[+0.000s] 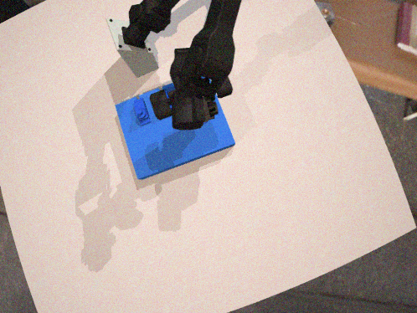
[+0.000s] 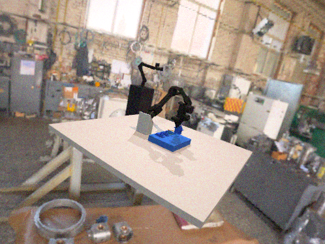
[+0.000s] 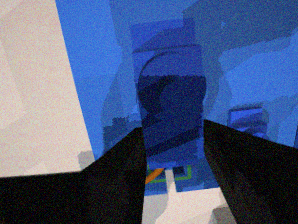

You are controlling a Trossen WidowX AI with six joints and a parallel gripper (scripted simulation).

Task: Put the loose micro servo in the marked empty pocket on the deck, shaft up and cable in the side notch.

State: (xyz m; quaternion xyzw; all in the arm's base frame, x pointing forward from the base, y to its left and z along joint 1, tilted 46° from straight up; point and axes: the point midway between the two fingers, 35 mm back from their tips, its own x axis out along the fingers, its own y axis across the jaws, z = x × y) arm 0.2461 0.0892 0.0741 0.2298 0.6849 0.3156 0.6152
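My gripper tip is 100 mm above the blue deck, 70 mm to the left of it and 50 mm short of it.
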